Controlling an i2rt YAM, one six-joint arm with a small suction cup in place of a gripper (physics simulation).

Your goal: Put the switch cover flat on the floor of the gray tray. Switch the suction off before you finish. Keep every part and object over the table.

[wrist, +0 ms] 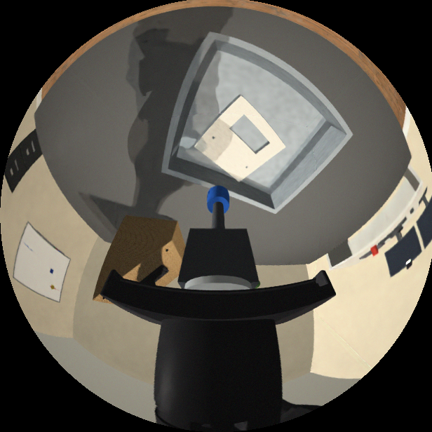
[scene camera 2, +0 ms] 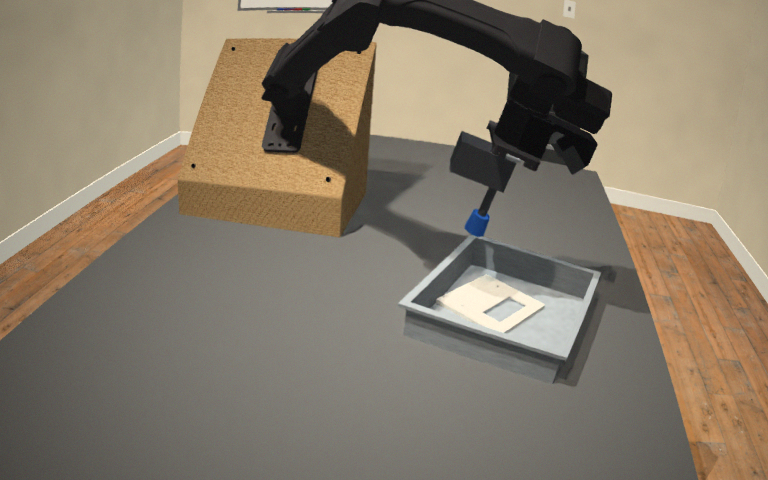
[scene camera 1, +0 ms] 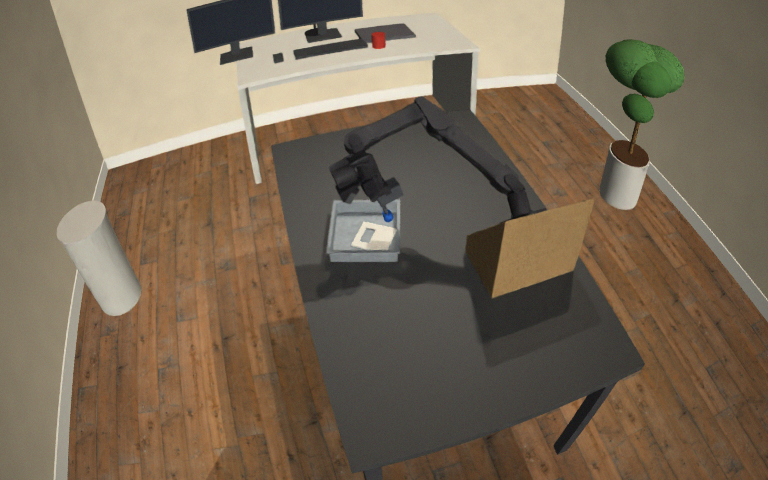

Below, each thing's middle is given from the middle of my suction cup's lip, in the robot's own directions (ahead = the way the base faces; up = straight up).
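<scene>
Switch cover (scene camera 2: 480, 295): 40 mm ahead of my suction cup, 30 mm to the right of it, 100 mm below it. Gray tray (scene camera 2: 536, 348): 60 mm ahead of my suction cup, 50 mm to the right of it and 90 mm below it.
</scene>
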